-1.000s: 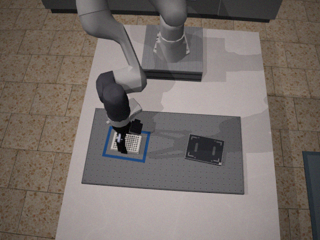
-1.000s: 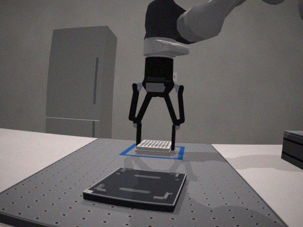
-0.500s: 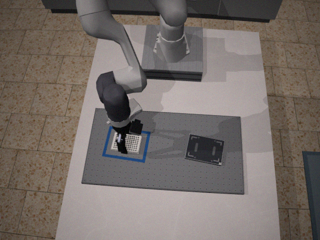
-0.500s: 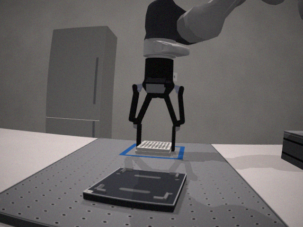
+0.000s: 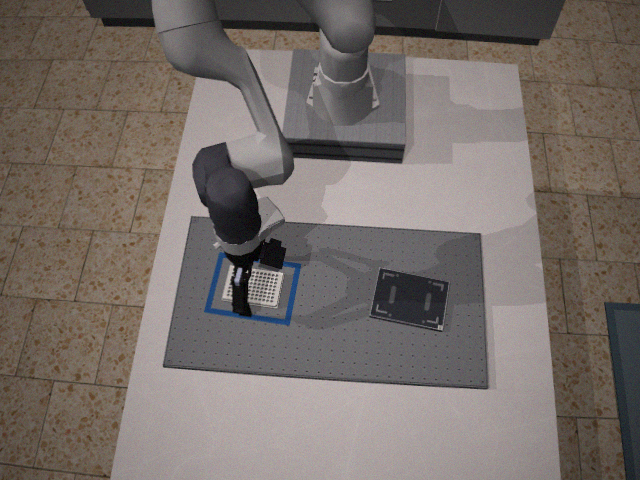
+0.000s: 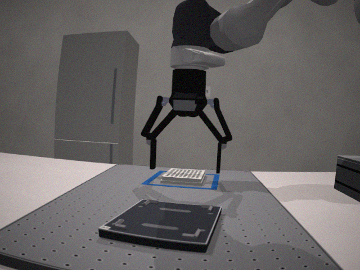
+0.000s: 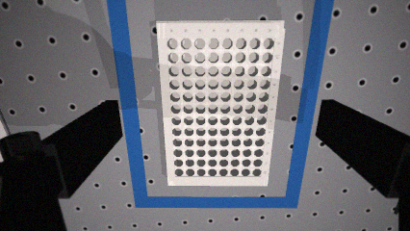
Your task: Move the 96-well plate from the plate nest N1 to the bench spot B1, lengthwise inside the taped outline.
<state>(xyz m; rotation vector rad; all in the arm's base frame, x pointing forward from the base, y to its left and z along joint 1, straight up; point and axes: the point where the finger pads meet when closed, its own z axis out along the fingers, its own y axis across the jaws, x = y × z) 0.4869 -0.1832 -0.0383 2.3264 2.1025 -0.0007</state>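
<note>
Now: hand 20 mm above the white 96-well plate. Also, from my hand: black plate nest: 10 mm ahead, 350 mm to the left, 20 mm below.
</note>
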